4 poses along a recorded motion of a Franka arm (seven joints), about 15 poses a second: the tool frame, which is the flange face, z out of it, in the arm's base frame.
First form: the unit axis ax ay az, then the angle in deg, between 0 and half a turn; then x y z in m.
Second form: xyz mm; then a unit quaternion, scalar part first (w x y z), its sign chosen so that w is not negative. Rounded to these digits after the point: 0 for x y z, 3 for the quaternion.
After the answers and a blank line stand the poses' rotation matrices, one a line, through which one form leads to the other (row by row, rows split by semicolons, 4 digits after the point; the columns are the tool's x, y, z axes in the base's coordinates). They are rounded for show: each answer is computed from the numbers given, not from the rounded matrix.
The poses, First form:
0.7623 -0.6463 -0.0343 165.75 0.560 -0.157 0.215
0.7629 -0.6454 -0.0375 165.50 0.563 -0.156 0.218
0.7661 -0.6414 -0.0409 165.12 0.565 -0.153 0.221
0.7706 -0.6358 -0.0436 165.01 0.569 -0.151 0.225
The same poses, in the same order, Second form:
560 -157 215 0.124 0.756 -0.641 -0.034
563 -156 218 0.126 0.757 -0.640 -0.037
565 -153 221 0.129 0.760 -0.636 -0.041
569 -151 225 0.130 0.764 -0.630 -0.043

0.1751 -0.9618 -0.2106; -0.9787 -0.1467 -0.1440; 0.1076 0.2313 -0.9669
0.1774 -0.9597 -0.2179; -0.9785 -0.1483 -0.1434; 0.1053 0.2387 -0.9654
0.1877 -0.9558 -0.2263; -0.9768 -0.1575 -0.1451; 0.1031 0.2483 -0.9632
0.2015 -0.9520 -0.2305; -0.9745 -0.1712 -0.1448; 0.0984 0.2538 -0.9622

